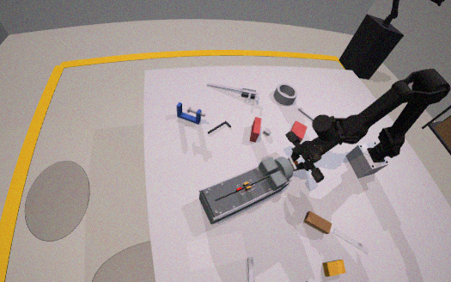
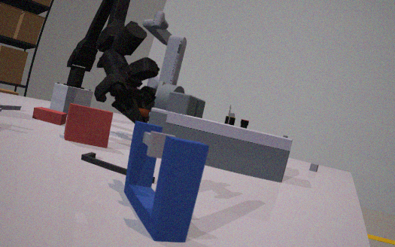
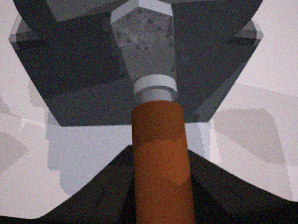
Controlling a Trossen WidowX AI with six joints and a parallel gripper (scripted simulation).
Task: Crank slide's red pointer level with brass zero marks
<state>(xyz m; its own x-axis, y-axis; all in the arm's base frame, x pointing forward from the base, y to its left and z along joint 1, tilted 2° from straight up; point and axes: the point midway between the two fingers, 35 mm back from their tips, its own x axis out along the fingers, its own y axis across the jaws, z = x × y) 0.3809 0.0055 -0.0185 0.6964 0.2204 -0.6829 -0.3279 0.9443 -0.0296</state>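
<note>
My gripper tip is now 18 cm short of the red pointer, 7 cm to the right of it and 5 cm below it. Also, from my gripper tip: crank handle 2 cm behind, 1 cm to the right, 3 cm above; tan block 8 cm behind, 19 cm to the left, 2 cm below; black hex key 18 cm ahead, 21 cm to the right, 3 cm below.
</note>
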